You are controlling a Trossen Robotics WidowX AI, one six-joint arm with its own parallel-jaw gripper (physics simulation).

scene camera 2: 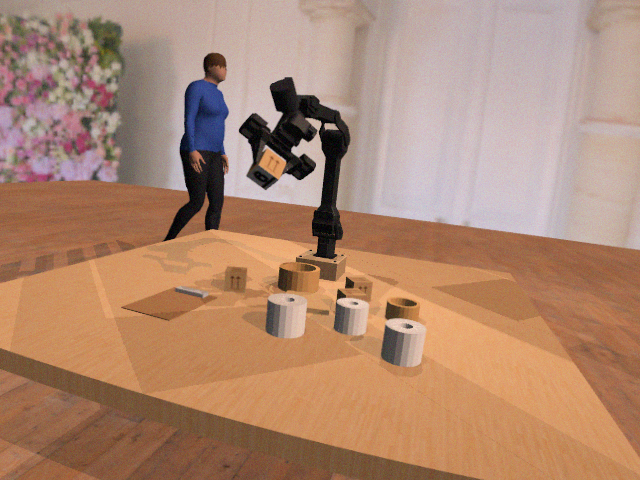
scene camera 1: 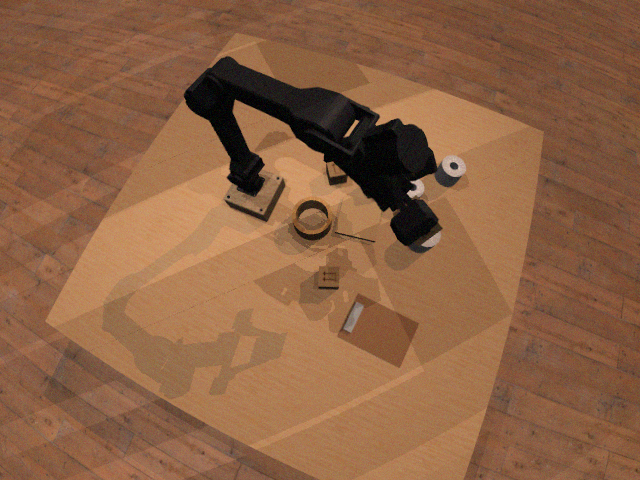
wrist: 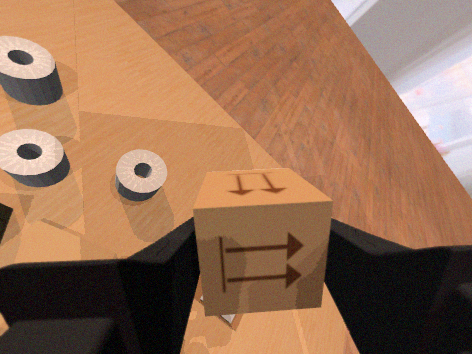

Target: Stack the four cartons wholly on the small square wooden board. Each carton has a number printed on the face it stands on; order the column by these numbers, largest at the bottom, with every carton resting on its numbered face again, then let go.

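Places are measured from the arm's base along level axes (x ahead, y left, z up), in millimetres.
Pixels of known places: gripper, fingertip midpoint: [scene camera 2: 265,171] [wrist: 253,216]; arm's base, link origin: [scene camera 2: 325,255] [scene camera 1: 250,184].
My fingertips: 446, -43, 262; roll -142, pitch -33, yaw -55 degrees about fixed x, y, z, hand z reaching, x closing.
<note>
For each thing: its top centre in the pictures, then the offset to it from my fingertips, as dx, dy, dz. "spot": a spot on its surface instead.
- brown carton, top centre: [wrist: 331,215] [scene camera 1: 426,211] [scene camera 2: 268,148] -8, -2, +51
- second carton, top centre: [scene camera 2: 359,279] [scene camera 1: 336,167] -235, +194, -264
- third carton, top centre: [scene camera 2: 352,291] -111, +199, -264
- thin wooden board, top centre: [wrist: 46,277] [scene camera 2: 307,299] [scene camera 1: 359,217] -117, +89, -306
- big wooden ring, top centre: [scene camera 2: 299,267] [scene camera 1: 311,214] -240, +24, -259
- smaller ring, top centre: [scene camera 2: 403,302] -137, +322, -277
- brown sheet, top centre: [scene camera 2: 172,297] [scene camera 1: 379,330] +51, -187, -306
- grey bar, surface spot: [scene camera 2: 191,291] [scene camera 1: 358,316] spot: -15, -177, -307
My gripper [scene camera 2: 271,161] [wrist: 253,216] is shut on a brown carton [scene camera 2: 272,163] [wrist: 262,255] and holds it tilted, high above the table. A dark round digit shows on its lower face in scene camera 2; I cannot read it surely. One carton [scene camera 1: 328,276] [scene camera 2: 235,279] stands apart, beyond the big ring from the other two. A second carton [scene camera 1: 336,174] [scene camera 2: 360,286] stands near the arm's base. A third carton [scene camera 2: 350,295] is partly behind a white roll; the arm hides it in scene camera 1. The thin wooden board [scene camera 1: 356,226] [scene camera 2: 317,311] lies on the table with no carton seen on it.
White rolls [scene camera 1: 450,171] [scene camera 2: 285,316] [wrist: 141,175] stand along one side of the board. A big wooden ring [scene camera 1: 297,221] [scene camera 2: 298,280] stands between board and base; a smaller ring [scene camera 2: 402,312] is farther off. A brown sheet [scene camera 1: 385,331] [scene camera 2: 157,305] bears a grey bar [scene camera 1: 353,317] [scene camera 2: 191,291].
</note>
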